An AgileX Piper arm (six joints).
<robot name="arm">
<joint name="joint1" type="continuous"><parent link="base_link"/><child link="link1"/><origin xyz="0.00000 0.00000 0.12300" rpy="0.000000 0.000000 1.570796"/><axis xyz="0 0 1"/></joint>
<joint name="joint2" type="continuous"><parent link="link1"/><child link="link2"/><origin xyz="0.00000 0.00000 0.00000" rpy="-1.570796 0.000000 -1.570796"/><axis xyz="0 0 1"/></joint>
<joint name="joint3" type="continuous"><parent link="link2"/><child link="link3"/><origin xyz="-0.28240 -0.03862 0.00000" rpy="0.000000 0.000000 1.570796"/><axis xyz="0 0 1"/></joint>
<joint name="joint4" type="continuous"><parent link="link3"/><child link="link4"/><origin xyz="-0.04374 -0.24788 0.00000" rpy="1.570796 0.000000 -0.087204"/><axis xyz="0 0 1"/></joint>
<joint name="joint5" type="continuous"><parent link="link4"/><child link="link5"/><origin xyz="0.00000 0.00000 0.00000" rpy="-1.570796 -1.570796 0.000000"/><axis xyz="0 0 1"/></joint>
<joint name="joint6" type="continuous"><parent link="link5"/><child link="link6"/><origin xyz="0.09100 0.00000 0.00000" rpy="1.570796 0.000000 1.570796"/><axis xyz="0 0 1"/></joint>
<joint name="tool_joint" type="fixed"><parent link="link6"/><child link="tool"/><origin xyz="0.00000 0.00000 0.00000"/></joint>
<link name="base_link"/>
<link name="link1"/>
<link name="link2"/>
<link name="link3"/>
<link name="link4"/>
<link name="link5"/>
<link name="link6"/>
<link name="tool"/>
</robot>
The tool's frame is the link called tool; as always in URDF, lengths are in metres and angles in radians. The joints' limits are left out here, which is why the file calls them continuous.
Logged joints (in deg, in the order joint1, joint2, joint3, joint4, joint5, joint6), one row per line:
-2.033, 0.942, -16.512, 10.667, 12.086, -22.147
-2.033, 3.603, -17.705, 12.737, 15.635, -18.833
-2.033, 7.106, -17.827, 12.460, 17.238, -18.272
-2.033, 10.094, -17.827, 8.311, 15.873, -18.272
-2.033, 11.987, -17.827, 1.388, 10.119, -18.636
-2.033, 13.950, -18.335, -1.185, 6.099, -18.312
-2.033, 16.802, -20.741, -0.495, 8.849, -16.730
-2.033, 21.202, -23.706, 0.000, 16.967, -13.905
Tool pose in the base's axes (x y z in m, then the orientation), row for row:
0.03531, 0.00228, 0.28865, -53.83, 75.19, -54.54
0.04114, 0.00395, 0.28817, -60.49, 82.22, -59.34
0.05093, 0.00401, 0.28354, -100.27, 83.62, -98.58
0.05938, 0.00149, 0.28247, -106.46, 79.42, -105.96
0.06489, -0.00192, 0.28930, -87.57, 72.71, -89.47
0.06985, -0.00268, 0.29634, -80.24, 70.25, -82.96
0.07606, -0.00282, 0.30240, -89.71, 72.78, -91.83
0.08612, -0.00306, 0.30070, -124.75, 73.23, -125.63
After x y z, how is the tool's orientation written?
As angles about the fixed x, y, z axes (roll, pitch, yaw), in degrees.
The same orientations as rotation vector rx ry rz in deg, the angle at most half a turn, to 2 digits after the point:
-8.69, 80.98, -9.78
-6.13, 85.99, -4.34
-6.28, 90.94, -3.63
-8.43, 92.69, -7.64
-12.07, 88.80, -15.03
-13.13, 86.15, -17.33
-11.87, 89.48, -15.17
-10.31, 99.18, -11.71

